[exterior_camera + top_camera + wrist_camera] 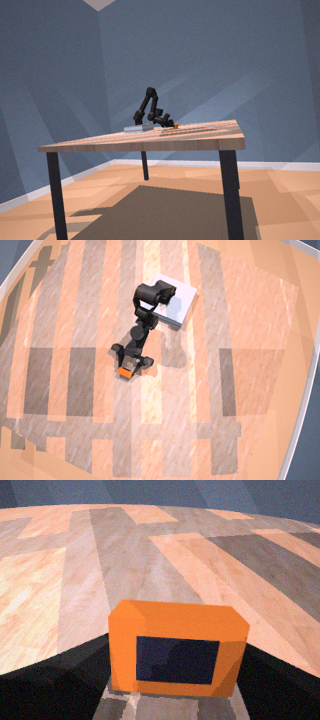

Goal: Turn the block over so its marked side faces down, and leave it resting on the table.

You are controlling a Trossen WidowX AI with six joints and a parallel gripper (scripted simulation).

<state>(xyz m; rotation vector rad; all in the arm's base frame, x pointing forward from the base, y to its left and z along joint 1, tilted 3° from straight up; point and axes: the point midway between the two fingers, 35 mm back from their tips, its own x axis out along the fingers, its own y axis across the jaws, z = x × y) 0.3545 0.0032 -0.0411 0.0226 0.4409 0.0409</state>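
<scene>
The orange block is 1 cm behind my gripper tip.
</scene>
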